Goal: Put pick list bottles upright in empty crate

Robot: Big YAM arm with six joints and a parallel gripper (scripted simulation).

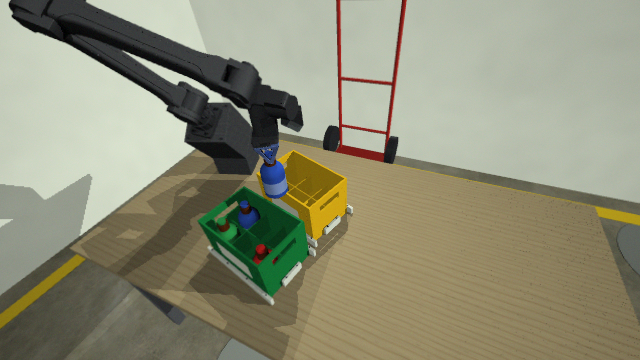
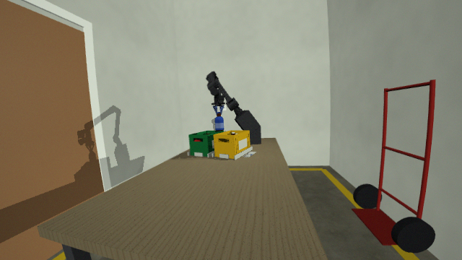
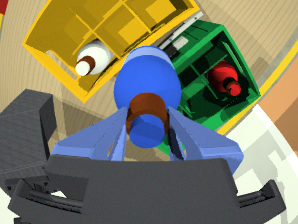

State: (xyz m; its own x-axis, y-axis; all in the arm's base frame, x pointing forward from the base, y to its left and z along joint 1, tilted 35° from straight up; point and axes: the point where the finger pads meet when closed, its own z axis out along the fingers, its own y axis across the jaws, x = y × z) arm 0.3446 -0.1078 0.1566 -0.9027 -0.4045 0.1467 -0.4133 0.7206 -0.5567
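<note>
Right now my hand is 250 mm above the yellow crate, 110 mm to the right of it and 30 mm short of it. The rest, counted from my hand: white-labelled bottle (240 mm below, 110 mm to the left, 70 mm behind); then green crate (250 mm below, 120 mm to the right, 40 mm behind); then red-label bottle (240 mm below, 190 mm to the right, 30 mm ahead).
</note>
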